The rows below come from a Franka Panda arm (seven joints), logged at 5 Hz.
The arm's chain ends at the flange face. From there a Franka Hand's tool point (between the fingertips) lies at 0.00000 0.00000 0.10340 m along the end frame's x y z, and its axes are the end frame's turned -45 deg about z.
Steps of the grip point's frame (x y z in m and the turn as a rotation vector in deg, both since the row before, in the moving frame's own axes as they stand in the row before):
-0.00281, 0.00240, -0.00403, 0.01, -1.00, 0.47
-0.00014, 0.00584, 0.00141, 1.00, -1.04, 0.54
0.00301, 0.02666, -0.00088, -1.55, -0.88, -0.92
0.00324, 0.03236, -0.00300, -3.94, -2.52, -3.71
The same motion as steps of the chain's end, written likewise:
0.00100, 0.00243, -0.00401, -0.70, -0.71, 0.47
0.00663, 0.00419, 0.00144, -0.03, -1.44, 0.54
0.02010, 0.01363, -0.00083, -1.72, 0.47, -0.92
0.02310, 0.01242, -0.00266, -4.57, 1.00, -3.71

